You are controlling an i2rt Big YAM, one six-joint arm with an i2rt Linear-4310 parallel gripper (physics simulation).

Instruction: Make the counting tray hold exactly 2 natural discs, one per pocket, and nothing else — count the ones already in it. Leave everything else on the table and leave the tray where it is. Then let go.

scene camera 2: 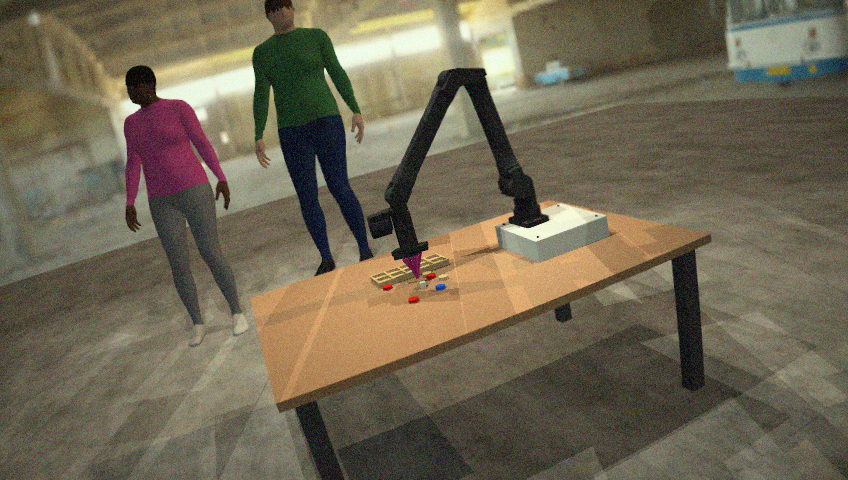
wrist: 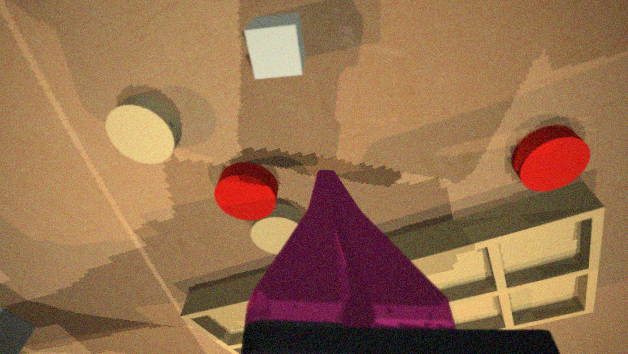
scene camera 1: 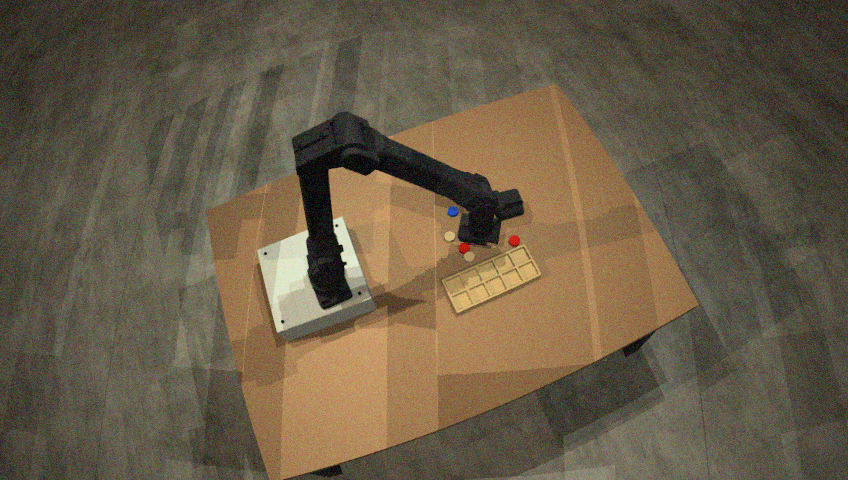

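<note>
The light wooden counting tray (scene camera 1: 495, 286) (wrist: 597, 260) has two rows of pockets; no disc shows in them in the first scene view. One natural disc (scene camera 1: 469, 256) (wrist: 274, 235) lies flat just outside the tray's long side, beside a red disc (scene camera 1: 464, 248) (scene camera 2: 430, 275) (wrist: 246, 196); the fingers partly cover it in the wrist view. Another natural disc (scene camera 1: 449, 236) (scene camera 2: 443, 277) (wrist: 140, 134) lies farther from the tray. My gripper (scene camera 2: 417, 277) (wrist: 324, 180) is shut and empty, its magenta fingertips together above the table, right of these discs in the wrist view.
A second red disc (scene camera 1: 514, 240) (scene camera 2: 387, 287) (wrist: 552, 162) lies near the tray's far end. A white cube (scene camera 2: 423, 284) (wrist: 274, 52), a blue disc (scene camera 1: 452, 211) (scene camera 2: 440, 286) and a third red disc (scene camera 2: 413, 299) lie on the side away from the tray.
</note>
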